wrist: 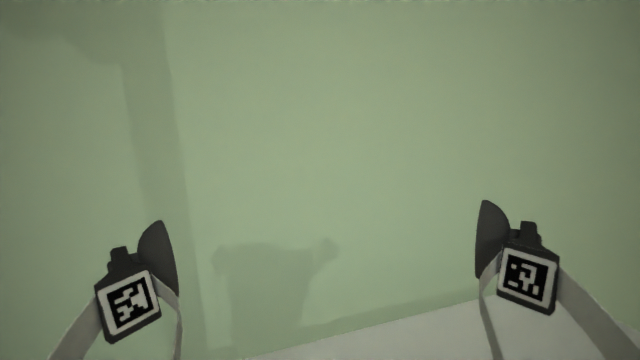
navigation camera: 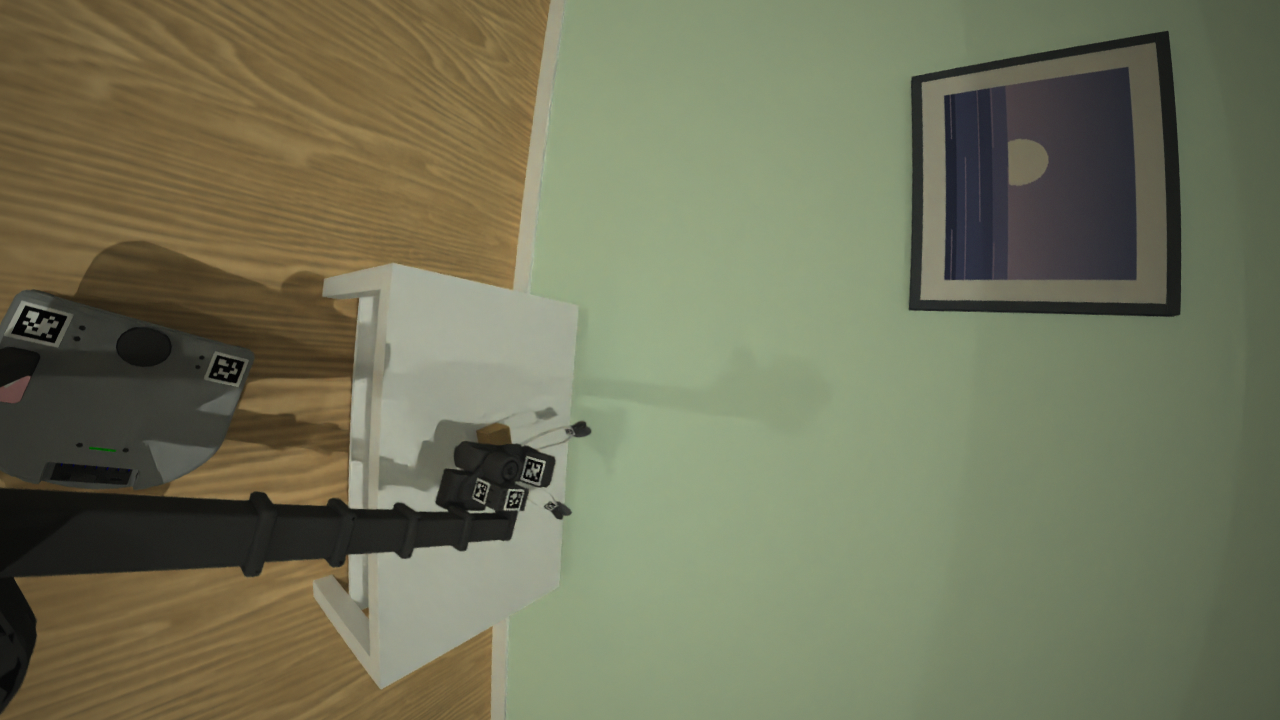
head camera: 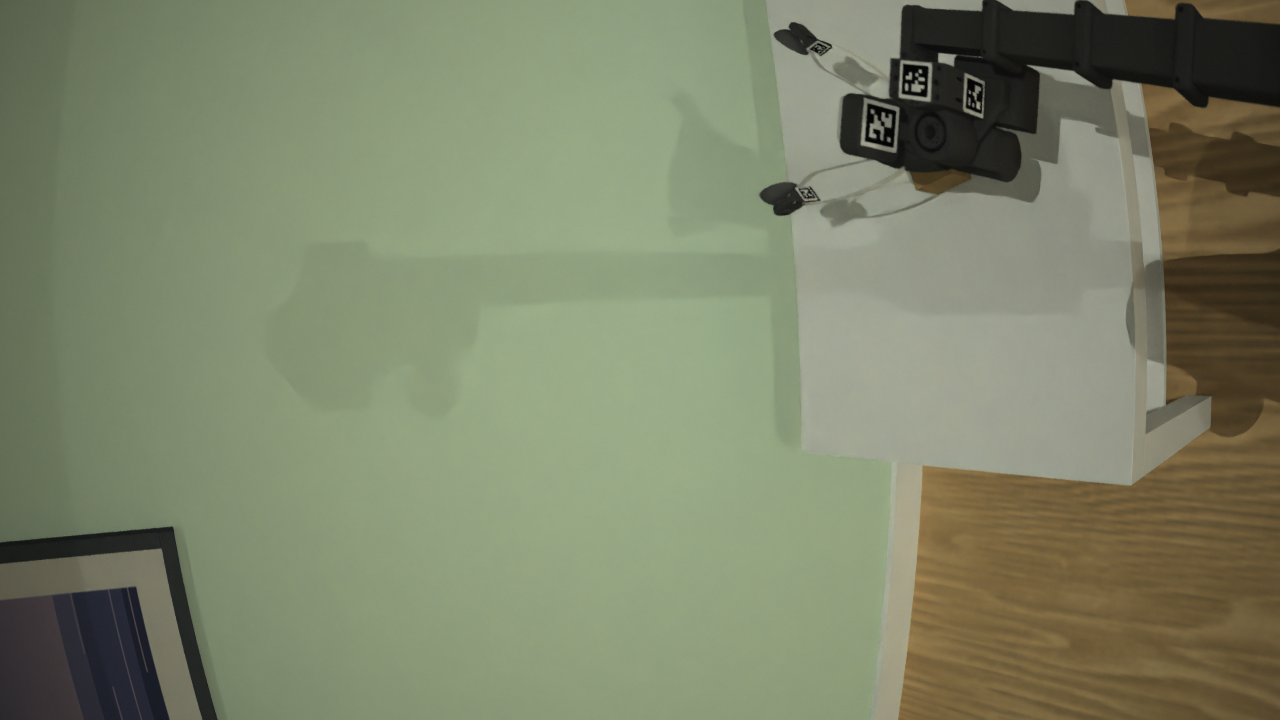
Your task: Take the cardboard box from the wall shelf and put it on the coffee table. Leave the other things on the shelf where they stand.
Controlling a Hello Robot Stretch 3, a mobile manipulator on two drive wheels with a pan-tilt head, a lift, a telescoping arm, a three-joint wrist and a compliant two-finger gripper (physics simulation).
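Where they show: gripper, fingertip midpoint: (navigation camera: 577, 470) (head camera: 774, 113); robot's base at its link origin: (navigation camera: 145, 345).
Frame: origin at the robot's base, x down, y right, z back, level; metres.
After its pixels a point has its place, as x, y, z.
Observation:
The brown cardboard box (head camera: 939, 180) {-0.495, 0.593, -0.012} (navigation camera: 493, 434) {-0.500, 0.587, -0.004} rests on the white coffee table (head camera: 948, 394) {-0.450, 0.563, -0.267} (navigation camera: 447, 313) {-0.450, 0.412, -0.236} (wrist: 400, 340). A small part of it shows from under my wrist in the head and navigation views; the rest is hidden. It does not show in the wrist view. My gripper (head camera: 788, 117) {-0.715, 0.657, 0.024} (navigation camera: 570, 470) {-0.715, 0.657, 0.024} (wrist: 324, 236) {-0.715, 0.657, 0.024} is open, with its fingers wide apart and nothing between them. It is raised above the table, and its fingertips point toward the green wall, beyond the box. The wall shelf does not show in these views.
A framed picture (head camera: 183, 617) {-1.321, 0.854, -0.558} (navigation camera: 1172, 179) {-1.747, 0.818, -0.696} hangs on the green wall (head camera: 537, 465) {-0.803, 0.911, -0.434} (navigation camera: 716, 555) {-0.919, 1.074, 0.191} (wrist: 390, 125). My grey base (navigation camera: 134, 402) {-0.160, 0.017, 0.099} stands on the wooden floor (head camera: 1074, 591) {0.000, 0.429, -0.651} (navigation camera: 268, 107) {0.000, -0.002, -0.624} in front of the table. My dark arm (head camera: 1136, 44) {-0.818, 0.218, 0.104} (navigation camera: 295, 534) {-0.820, 0.140, 0.100} reaches over the table's front edge.

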